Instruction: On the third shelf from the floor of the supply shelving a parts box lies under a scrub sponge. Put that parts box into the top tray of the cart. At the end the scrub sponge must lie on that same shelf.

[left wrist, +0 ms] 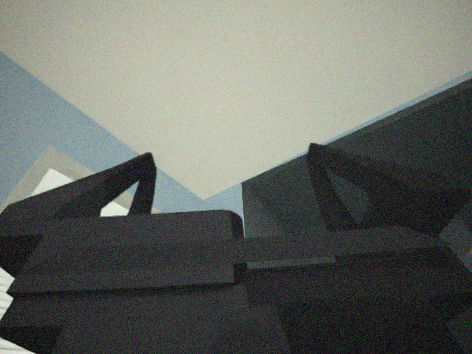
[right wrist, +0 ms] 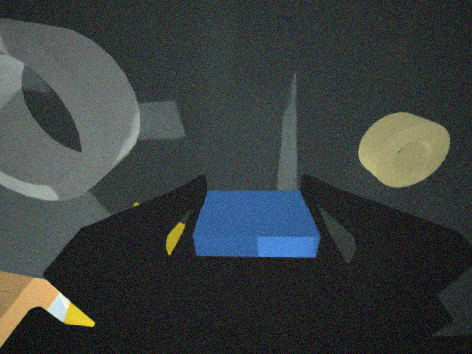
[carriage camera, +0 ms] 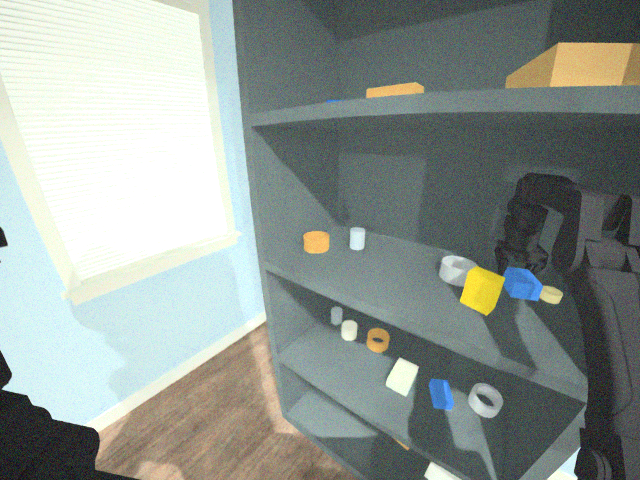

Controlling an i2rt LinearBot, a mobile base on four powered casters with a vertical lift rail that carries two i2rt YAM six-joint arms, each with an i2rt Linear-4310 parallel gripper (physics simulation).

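Frame: origin at the left arm's base, x ahead, y left, z up, level; metres.
Where they show: left gripper, between the fingertips: [left wrist: 231,156]; right gripper, between the fingertips: [right wrist: 253,183].
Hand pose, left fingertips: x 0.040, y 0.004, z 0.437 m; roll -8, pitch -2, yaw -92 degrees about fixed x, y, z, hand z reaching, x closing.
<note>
Things, the pixels of their top centre, and the offset from my left fingertips. Level surfaces: height alone.
- blue box, centre of its top: [right wrist: 255,299] [carriage camera: 523,274] 0.313 m down, 0.370 m ahead, 0.788 m right
- third shelf, height of its surface: 0.400 m down
- grey ring, centre of its top: [right wrist: 11,127] [carriage camera: 459,263] 0.352 m down, 0.502 m ahead, 0.696 m right
- pale yellow disc, centre of its top: [right wrist: 412,157] [carriage camera: 552,290] 0.375 m down, 0.386 m ahead, 0.913 m right
- orange disc, centre of its top: [carriage camera: 316,235] 0.350 m down, 0.709 m ahead, 0.260 m right
- white cylinder, centre of its top: [carriage camera: 357,229] 0.330 m down, 0.719 m ahead, 0.413 m right
My right gripper [right wrist: 253,183] [carriage camera: 522,263] is shut on a blue box [right wrist: 255,215] [carriage camera: 522,284], which sits between its fingertips, a little above the third shelf [carriage camera: 403,284]. No other block shows under it. A yellow block [carriage camera: 481,290] stands on that shelf beside it, nearer the front edge; a bit of the yellow block [right wrist: 175,239] shows through the finger in the right wrist view. Which of these is the scrub sponge is not plain from their looks. My left gripper [left wrist: 231,156] is open and empty, pointing up at the ceiling. The cart does not show.
Near the blue box lie a grey ring [carriage camera: 454,270] [right wrist: 107,110] and a pale yellow disc [carriage camera: 551,295] [right wrist: 405,150]. An orange disc [carriage camera: 316,242] and white cylinder [carriage camera: 357,238] stand farther left. The upper shelf [carriage camera: 439,104] hangs above. The shelf below holds several small things.
</note>
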